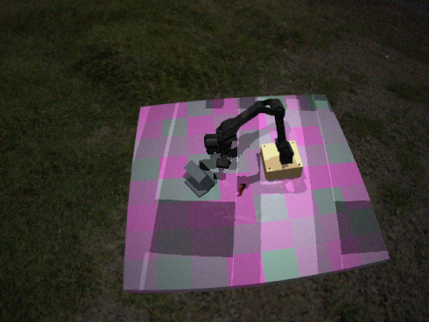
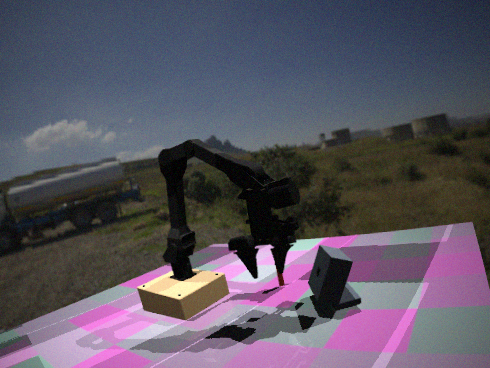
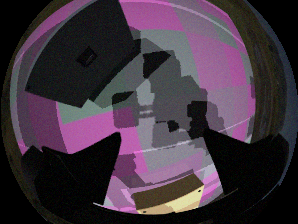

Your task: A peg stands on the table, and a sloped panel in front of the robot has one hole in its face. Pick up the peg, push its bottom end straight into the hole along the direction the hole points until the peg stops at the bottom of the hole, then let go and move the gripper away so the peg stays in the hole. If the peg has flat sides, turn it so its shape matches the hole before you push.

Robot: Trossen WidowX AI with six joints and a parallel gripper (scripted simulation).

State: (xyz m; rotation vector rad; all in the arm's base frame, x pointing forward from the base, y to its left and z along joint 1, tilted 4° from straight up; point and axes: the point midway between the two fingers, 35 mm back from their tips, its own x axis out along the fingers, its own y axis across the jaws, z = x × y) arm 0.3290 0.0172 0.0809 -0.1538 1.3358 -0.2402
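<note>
Now: gripper tip 90 mm past the peg, 160 mm to the right of it and 40 mm above it. From my gripper tip the other things lie so: dark foot: 130 mm ahead, 110 mm to the left, 90 mm below; sloped grey panel: 110 mm ahead, 90 mm to the left, 30 mm below.
</note>
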